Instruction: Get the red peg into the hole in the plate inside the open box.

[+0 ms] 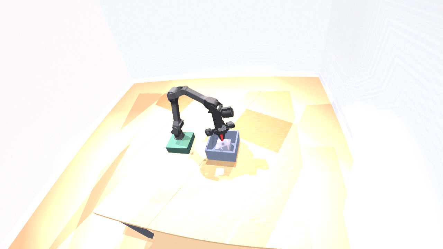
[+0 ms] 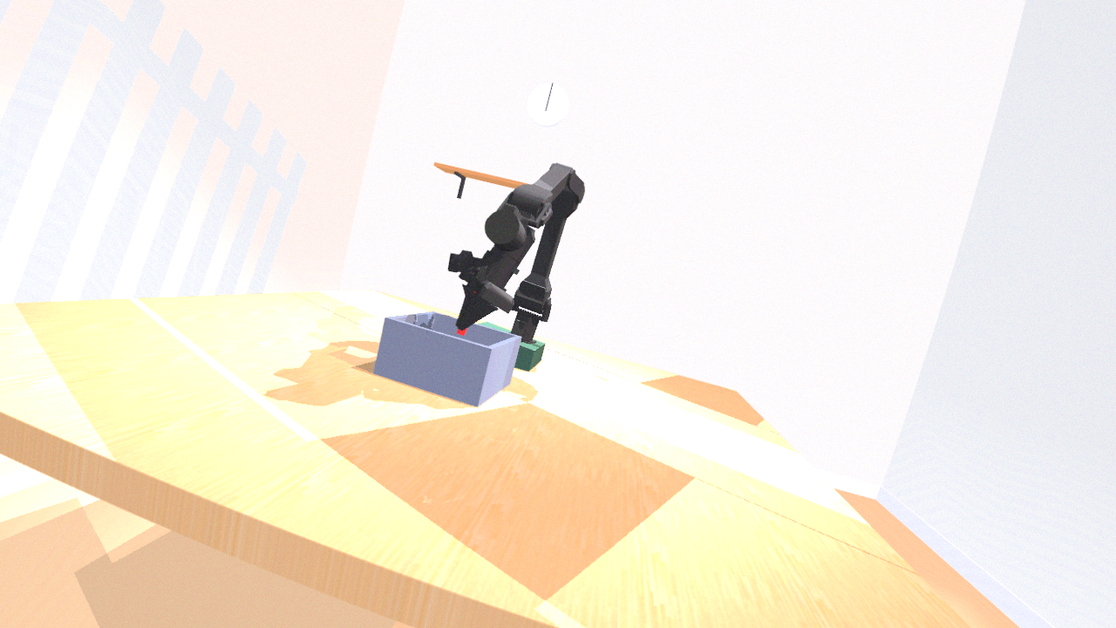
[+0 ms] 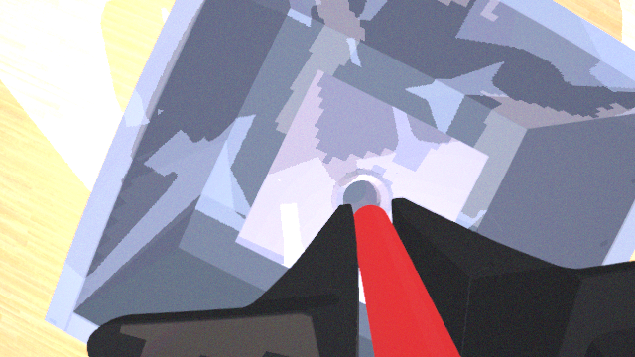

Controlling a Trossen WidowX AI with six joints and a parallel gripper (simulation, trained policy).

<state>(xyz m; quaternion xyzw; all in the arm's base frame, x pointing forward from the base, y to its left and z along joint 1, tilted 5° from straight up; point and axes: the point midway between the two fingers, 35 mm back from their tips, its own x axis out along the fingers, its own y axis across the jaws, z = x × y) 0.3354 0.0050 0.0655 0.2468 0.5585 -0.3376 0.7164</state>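
My gripper tip is 30 mm below the red peg, 10 mm to the right of it and 10 mm past it. Also, from my gripper tip: blue-grey box (70 mm below).
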